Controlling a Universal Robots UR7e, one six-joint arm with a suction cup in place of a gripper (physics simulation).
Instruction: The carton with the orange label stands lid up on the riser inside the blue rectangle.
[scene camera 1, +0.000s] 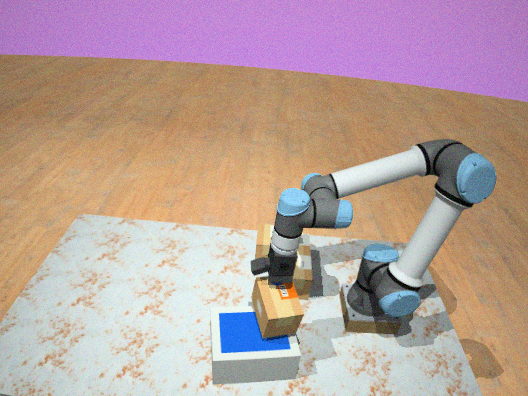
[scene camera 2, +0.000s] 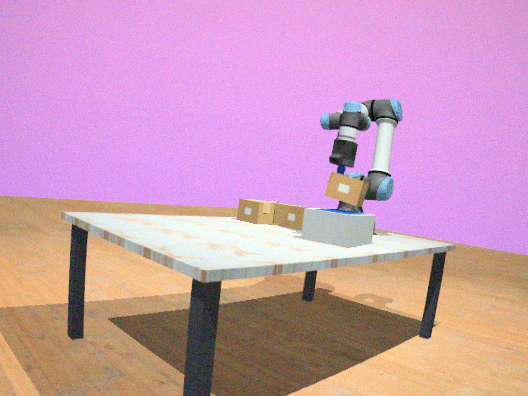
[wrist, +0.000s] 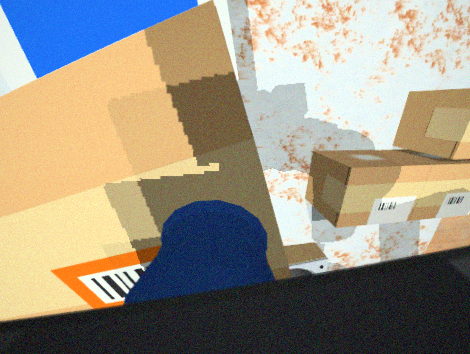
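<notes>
The carton with the orange label hangs from my suction gripper, which is shut on its lid beside the label. The carton is lid up, slightly tilted in scene camera 2, and turned against the riser's edges. It is above the riser, over the right part of the blue rectangle in scene camera 1. In scene camera 2 a gap shows between the carton and the riser.
Other cartons stand on the table behind the riser, partly hidden by the arm in scene camera 1. The arm's base stands on the table to the right of the riser.
</notes>
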